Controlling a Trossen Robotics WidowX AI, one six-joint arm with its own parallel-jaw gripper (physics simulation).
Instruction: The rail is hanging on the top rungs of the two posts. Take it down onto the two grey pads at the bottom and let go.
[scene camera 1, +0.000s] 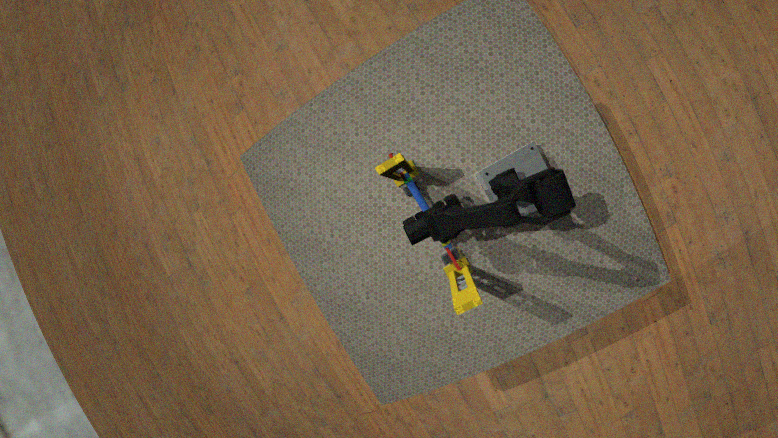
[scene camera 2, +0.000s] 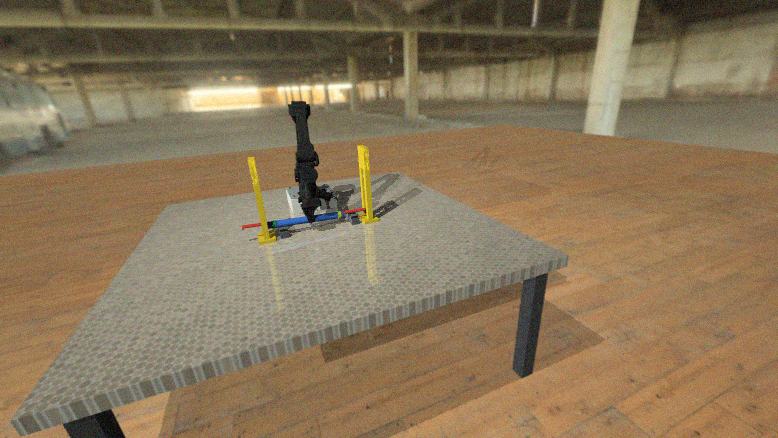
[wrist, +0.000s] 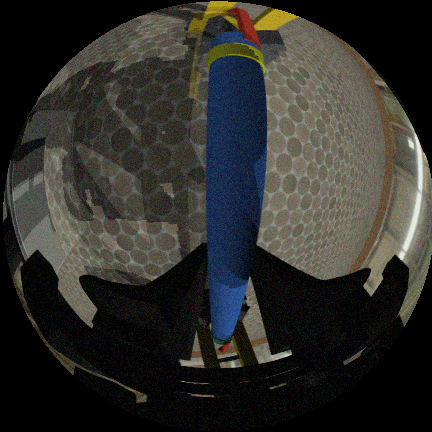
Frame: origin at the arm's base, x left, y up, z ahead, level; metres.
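Seen in the pictures: gripper, fingertip midpoint: (scene camera 2: 310, 222) (wrist: 227, 249); arm's base at its link origin: (scene camera 1: 501, 184).
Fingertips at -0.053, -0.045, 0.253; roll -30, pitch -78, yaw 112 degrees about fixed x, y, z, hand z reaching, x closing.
Pixels of each thing's top centre, then the offset from my fingertips to it, as dx, dy, dz. "spot": a spot on its surface instead. Level surfaces: height alone.
- blue rail at its top centre: (wrist: 240, 303) (scene camera 1: 427, 212) (scene camera 2: 306, 213) -0.007, +0.040, -0.003
- left post at a spot on its surface: (scene camera 2: 257, 190) spot: -0.166, +0.166, +0.025
- right post at its top centre: (scene camera 1: 468, 306) (scene camera 2: 362, 146) +0.235, +0.270, +0.022
- left grey pad at its top centre: (wrist: 224, 321) (scene camera 1: 412, 188) (scene camera 2: 282, 224) -0.102, +0.014, -0.005
- right grey pad at its top centre: (scene camera 1: 450, 258) (scene camera 2: 352, 212) +0.173, +0.014, +0.017
- patterned table at its surface level: dy -0.030
The blue rail (scene camera 1: 417, 195) (scene camera 2: 288, 221) (wrist: 235, 150) with red ends lies low between two upright yellow posts, the left post (scene camera 2: 257, 190) and the right post (scene camera 2: 366, 184). My gripper (scene camera 2: 310, 219) (wrist: 227, 249) points down and is shut on the blue rail near its middle. The left grey pad (scene camera 2: 284, 233) and the right grey pad (scene camera 2: 354, 219) sit on the table by the post bases. The rail appears slightly above both pads, well below the post tops. The red end crosses the right pad in the wrist view. The arm covers the rail's middle in the top view.
A light grey base box (scene camera 1: 511, 163) (scene camera 2: 290, 201) stands behind the rail under the arm. The patterned table (scene camera 1: 326, 163) (scene camera 2: 217, 315) carries the posts and pads. The posts rise close to both ends of the rail. Dark shadows fall on the table beside them.
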